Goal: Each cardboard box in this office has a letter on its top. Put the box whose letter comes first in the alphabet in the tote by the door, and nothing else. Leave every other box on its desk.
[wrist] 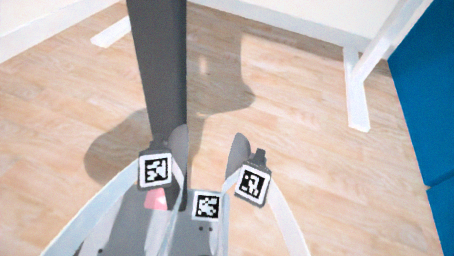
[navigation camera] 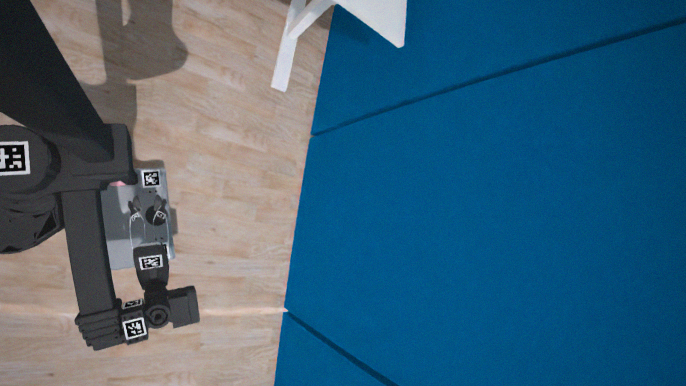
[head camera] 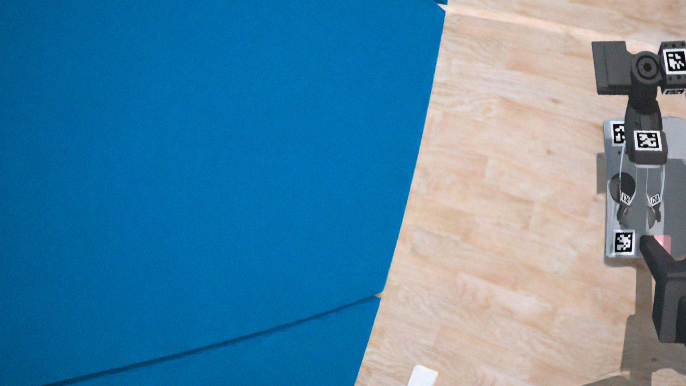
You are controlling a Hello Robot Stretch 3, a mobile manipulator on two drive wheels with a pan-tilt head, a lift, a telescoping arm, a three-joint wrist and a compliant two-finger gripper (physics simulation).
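Where they show: gripper, fingertip midpoint: (wrist: 210,146) (navigation camera: 147,196) (head camera: 637,225); robot's base, link origin: (navigation camera: 155,213) (head camera: 621,187).
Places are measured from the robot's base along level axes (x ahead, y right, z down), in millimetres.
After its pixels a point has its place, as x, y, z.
My gripper (head camera: 639,216) {-15, -65, -476} (navigation camera: 147,204) {-15, -65, -476} (wrist: 210,146) {-15, -65, -476} is open, with its two fingertips apart and no object between them. It hangs over my own grey base (head camera: 614,215) {26, -66, -160} (navigation camera: 120,252) {-127, 111, -160}, beside the dark mast (wrist: 162,60) {-63, -116, -518} in the wrist view. No cardboard box, letter or tote shows in these views.
A tall blue partition (head camera: 240,150) {661, 76, -699} (navigation camera: 475,200) {678, 20, -935} (wrist: 427,110) stands on the wood floor (head camera: 490,200) {420, -30, 0} (navigation camera: 230,175) {328, -134, 0} (wrist: 300,110) {360, -641, 0} beside me. A white desk leg (navigation camera: 283,62) {632, -716, -25} (wrist: 357,102) {639, -720, -25} stands near it. Another white foot (wrist: 111,32) {-567, -1000, -25} stands near the white wall (wrist: 45,17) {-835, -947, -85}.
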